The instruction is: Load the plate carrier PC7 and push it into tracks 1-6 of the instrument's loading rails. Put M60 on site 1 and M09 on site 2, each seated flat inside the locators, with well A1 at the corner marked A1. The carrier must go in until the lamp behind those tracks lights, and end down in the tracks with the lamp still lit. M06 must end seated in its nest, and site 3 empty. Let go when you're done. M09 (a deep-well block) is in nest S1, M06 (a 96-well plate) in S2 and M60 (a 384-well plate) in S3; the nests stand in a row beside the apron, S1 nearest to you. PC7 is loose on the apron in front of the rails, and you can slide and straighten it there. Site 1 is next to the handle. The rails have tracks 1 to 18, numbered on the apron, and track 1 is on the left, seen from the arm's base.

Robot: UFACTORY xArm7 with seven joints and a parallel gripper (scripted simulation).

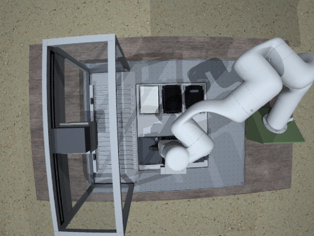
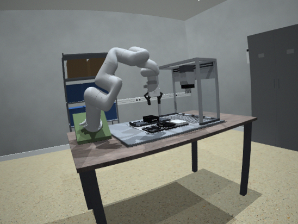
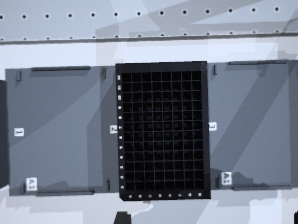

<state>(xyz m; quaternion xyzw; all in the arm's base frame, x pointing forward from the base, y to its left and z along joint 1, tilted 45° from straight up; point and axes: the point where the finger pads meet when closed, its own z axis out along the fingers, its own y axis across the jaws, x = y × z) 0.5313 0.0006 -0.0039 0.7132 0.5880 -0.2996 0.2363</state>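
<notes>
Right now the pale 384-well plate M60 is 20 cm to the right of my hand, 15 cm below it and 5 cm ahead of it. Also, from my hand: dark plate carrier PC7: 15 cm below, 5 cm to the left, 2 cm behind; then black deep-well block M09: 13 cm below, 5 cm to the left, 1 cm behind; then nest S3: 20 cm to the right, 16 cm below, 5 cm ahead.
</notes>
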